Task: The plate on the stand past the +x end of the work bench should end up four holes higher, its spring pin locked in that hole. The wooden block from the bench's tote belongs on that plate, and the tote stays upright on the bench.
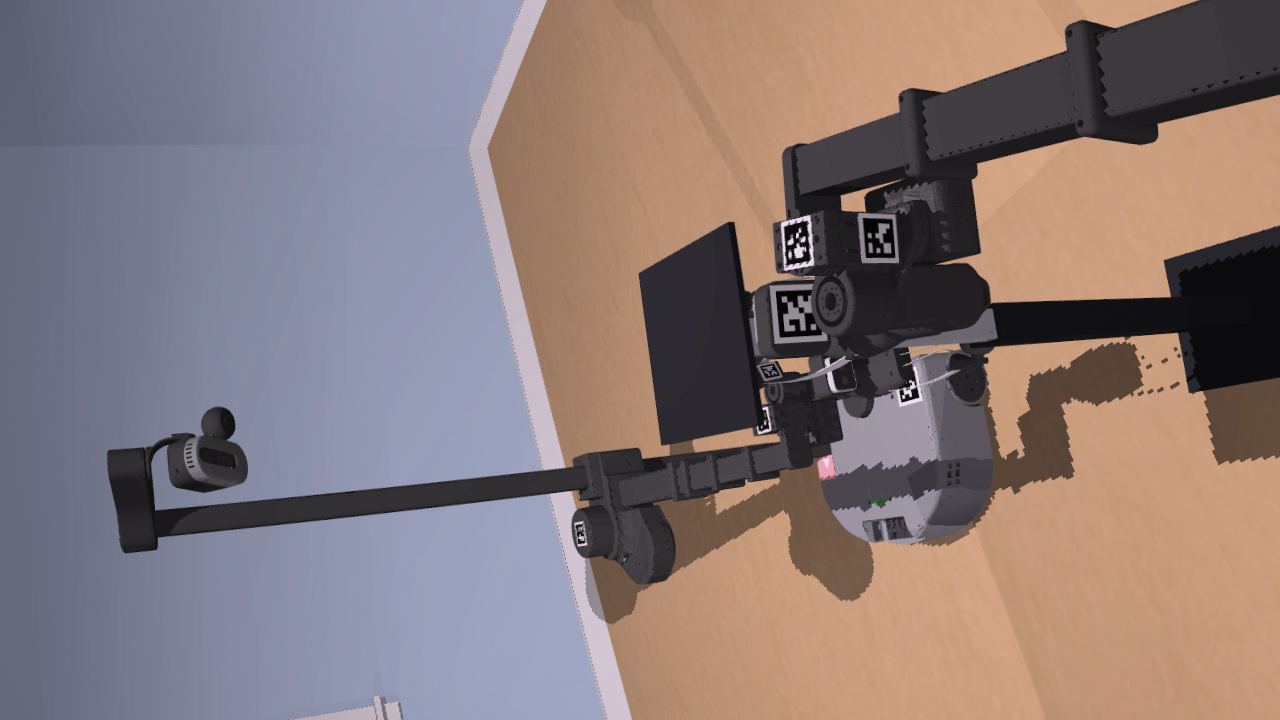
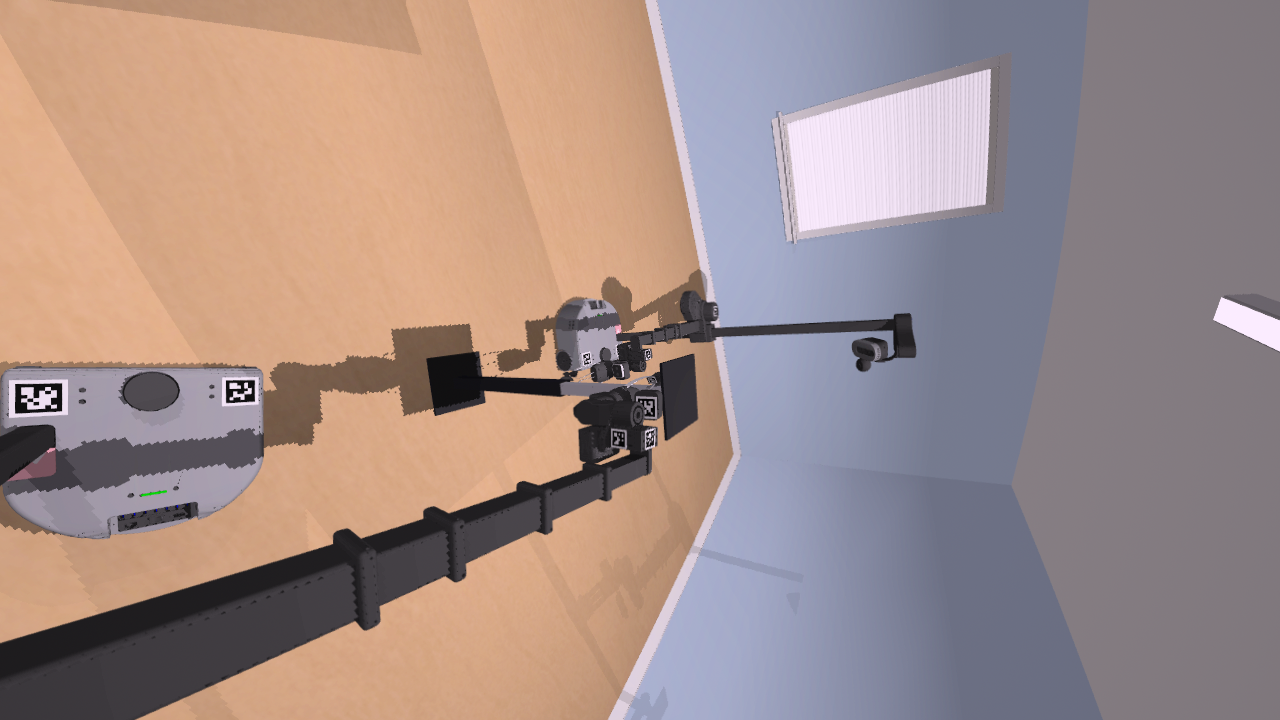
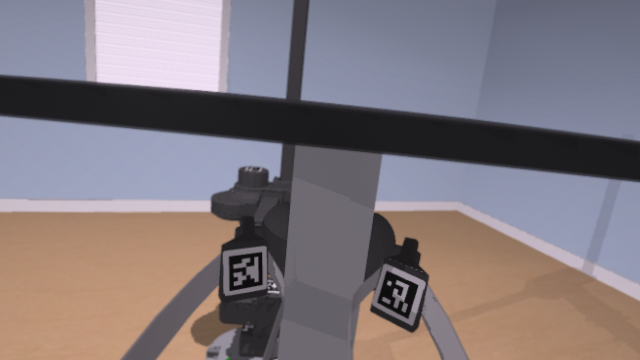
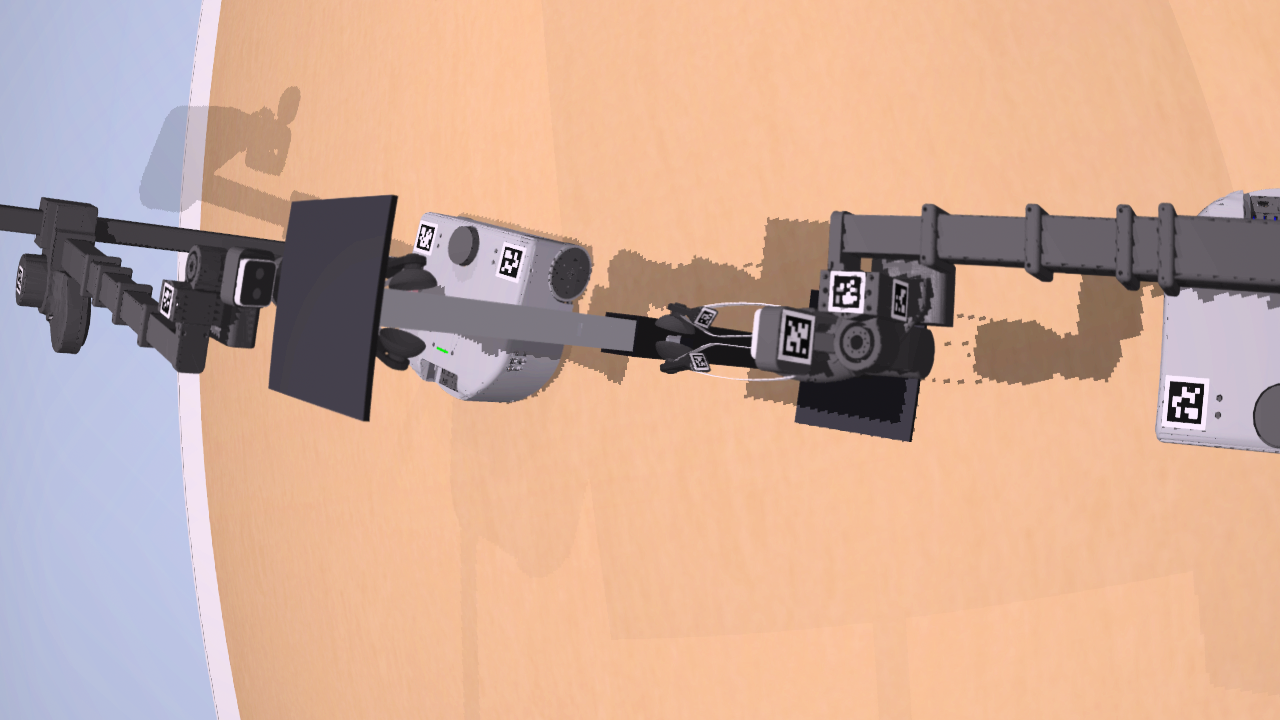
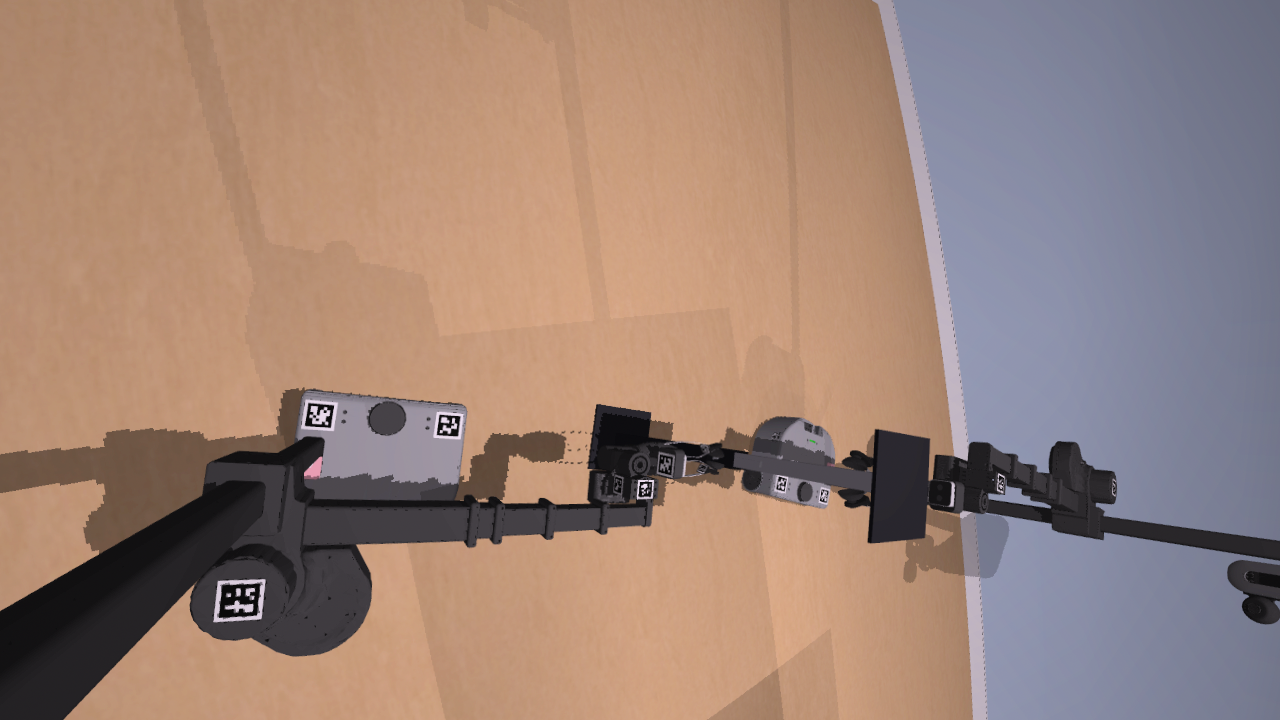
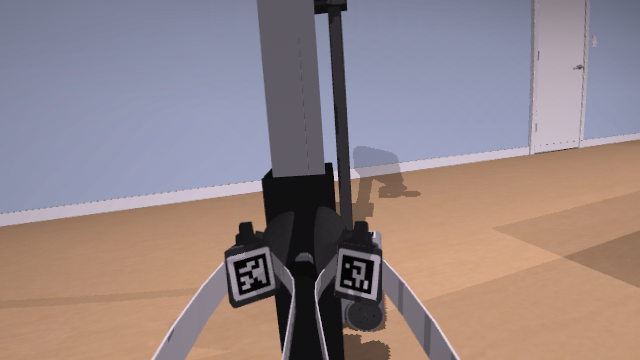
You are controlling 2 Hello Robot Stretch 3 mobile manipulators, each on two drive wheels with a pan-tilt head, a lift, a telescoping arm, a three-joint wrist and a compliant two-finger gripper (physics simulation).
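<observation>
The dark square plate tops the stand's grey post, which rises from a black tube on a dark foot. r1's gripper is shut on the grey post just below the plate; its inner fingertip faces are hidden. r2's gripper is shut on the spring pin at the black tube; the pin's seating is hidden. The bench, tote and wooden block do not show.
r1's base and r2's base stand on opposite sides of the stand. Their extended arms reach toward it. A wall runs behind r2; a door is in the wall behind r1.
</observation>
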